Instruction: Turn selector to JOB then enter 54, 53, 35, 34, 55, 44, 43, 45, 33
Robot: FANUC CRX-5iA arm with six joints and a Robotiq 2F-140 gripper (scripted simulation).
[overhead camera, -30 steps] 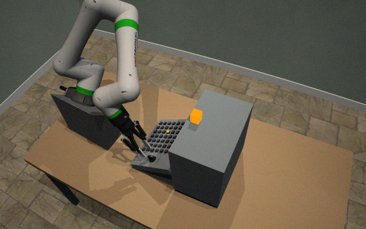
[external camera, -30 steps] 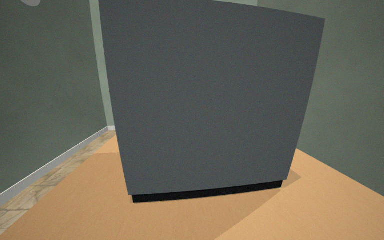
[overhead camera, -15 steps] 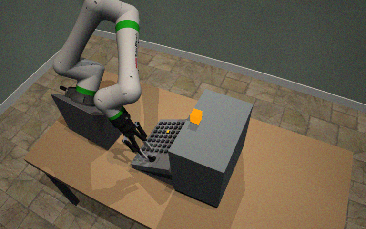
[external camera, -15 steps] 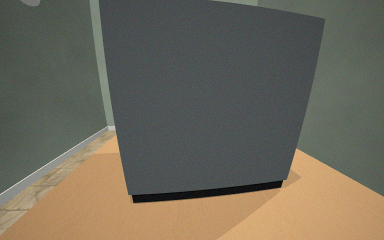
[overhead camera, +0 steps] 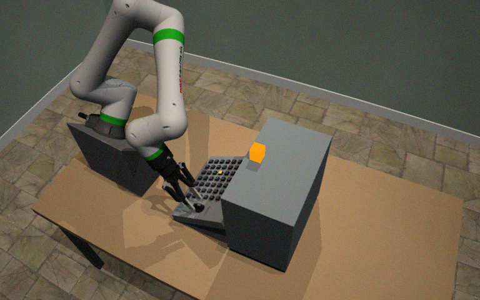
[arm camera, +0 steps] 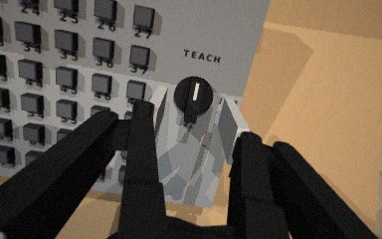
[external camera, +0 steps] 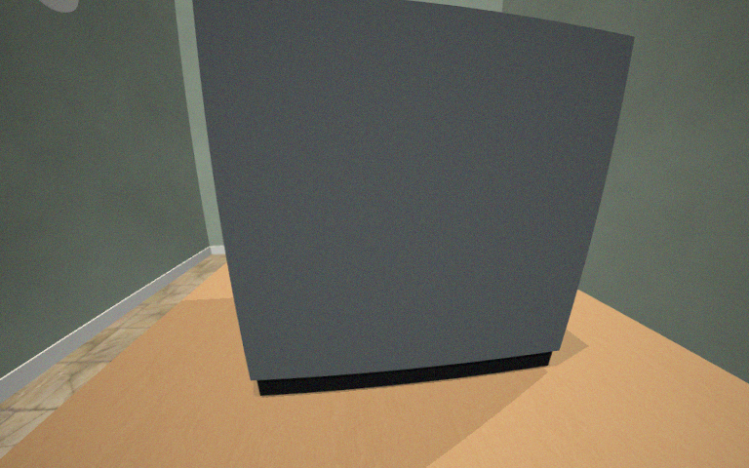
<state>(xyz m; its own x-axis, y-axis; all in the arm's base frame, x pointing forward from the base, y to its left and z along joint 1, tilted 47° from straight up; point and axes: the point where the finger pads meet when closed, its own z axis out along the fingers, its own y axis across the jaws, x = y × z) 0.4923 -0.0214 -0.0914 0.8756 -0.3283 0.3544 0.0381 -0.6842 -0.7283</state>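
The selector knob is 30 mm ahead of my hand and 50 mm below it. Round my hand: sloped keypad: 40 mm ahead, 110 mm to the left, 90 mm below.
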